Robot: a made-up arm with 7 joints.
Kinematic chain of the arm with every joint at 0, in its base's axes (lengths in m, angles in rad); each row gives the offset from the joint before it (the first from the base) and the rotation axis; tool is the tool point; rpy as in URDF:
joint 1: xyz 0 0 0.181 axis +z
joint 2: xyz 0 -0.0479 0.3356 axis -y
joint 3: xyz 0 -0.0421 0.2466 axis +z
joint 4: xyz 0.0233 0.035 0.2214 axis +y
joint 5: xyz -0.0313 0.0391 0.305 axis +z
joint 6: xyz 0 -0.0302 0.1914 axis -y
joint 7: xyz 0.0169 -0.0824 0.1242 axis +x
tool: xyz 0 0 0 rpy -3.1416 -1.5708 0
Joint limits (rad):
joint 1: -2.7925..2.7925
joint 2: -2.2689..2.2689
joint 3: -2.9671..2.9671
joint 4: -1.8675..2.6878
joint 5: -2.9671..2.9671
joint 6: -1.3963..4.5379
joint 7: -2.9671..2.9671
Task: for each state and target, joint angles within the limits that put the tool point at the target. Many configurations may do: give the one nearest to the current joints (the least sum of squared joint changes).
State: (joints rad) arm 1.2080 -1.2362 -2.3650 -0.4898 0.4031 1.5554 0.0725
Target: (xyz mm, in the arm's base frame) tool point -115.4 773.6 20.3
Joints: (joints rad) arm 1.5041 -1.8912 -2.5090 -0.5225 0.3317 1.3635 0.0725
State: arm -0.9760 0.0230 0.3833 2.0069 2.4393 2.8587 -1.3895
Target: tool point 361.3 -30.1 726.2
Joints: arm -0.6935 -0.2251 0.5233 1.9068 2.5290 2.8530 -1.3895
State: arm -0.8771 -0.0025 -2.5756 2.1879 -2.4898 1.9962 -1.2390
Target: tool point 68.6 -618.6 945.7
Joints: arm -0.0882 -0.4459 -2.1761 1.7091 -2.3296 2.1177 -1.2390
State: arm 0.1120 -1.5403 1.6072 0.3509 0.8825 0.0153 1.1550
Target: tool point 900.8 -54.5 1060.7
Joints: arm -0.2672 -1.0912 1.7543 0.3162 0.9201 -0.0445 1.1550
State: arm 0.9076 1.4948 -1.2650 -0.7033 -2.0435 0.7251 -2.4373
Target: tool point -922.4 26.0 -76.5
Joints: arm 0.0053 2.2472 -1.2058 0.0382 -2.0357 0.3675 -2.4373
